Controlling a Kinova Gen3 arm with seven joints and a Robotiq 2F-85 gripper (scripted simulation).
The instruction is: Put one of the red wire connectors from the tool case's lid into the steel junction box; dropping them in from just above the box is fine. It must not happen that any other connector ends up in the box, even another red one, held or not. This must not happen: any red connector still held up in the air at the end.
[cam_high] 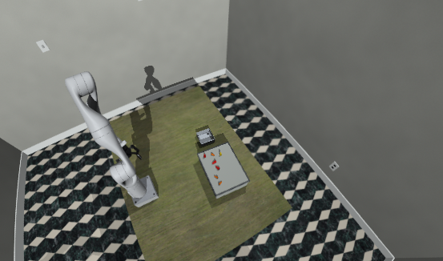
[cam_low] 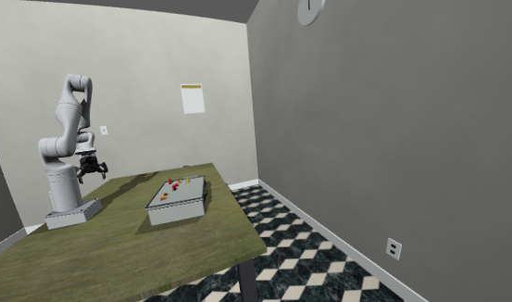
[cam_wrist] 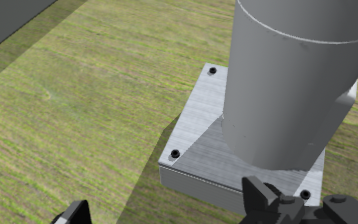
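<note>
Right now my hand is 510 mm short of the yellow connector, 140 mm to the left of it and 50 mm above it. Also, from my hand: tool case: 480 mm ahead, 220 mm to the right, 80 mm below.
</note>
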